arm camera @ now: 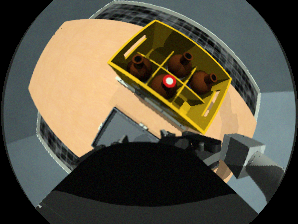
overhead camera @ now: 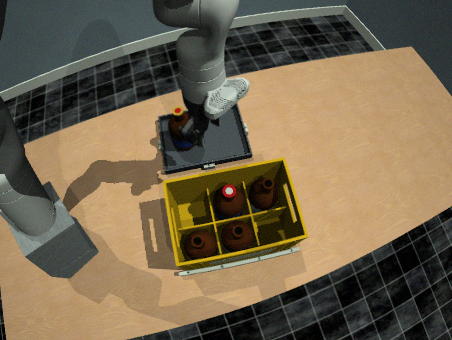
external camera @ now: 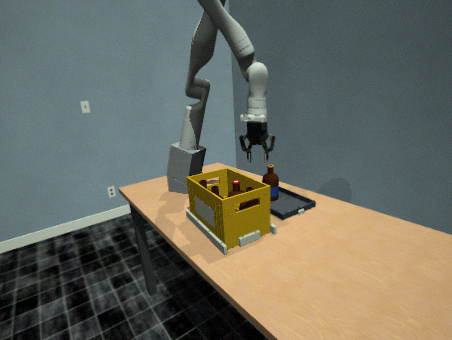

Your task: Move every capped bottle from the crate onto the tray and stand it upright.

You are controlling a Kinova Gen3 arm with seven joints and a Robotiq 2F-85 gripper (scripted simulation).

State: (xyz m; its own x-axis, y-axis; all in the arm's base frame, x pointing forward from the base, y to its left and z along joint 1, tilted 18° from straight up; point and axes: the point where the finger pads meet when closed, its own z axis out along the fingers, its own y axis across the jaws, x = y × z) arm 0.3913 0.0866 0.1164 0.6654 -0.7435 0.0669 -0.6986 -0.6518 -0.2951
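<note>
My gripper is now 16 cm to the left of the yellow crate, 14 cm above it and 1 cm short of it. The rest, counted from my hand: dark tray: 21 cm below, 12 cm to the left.
</note>
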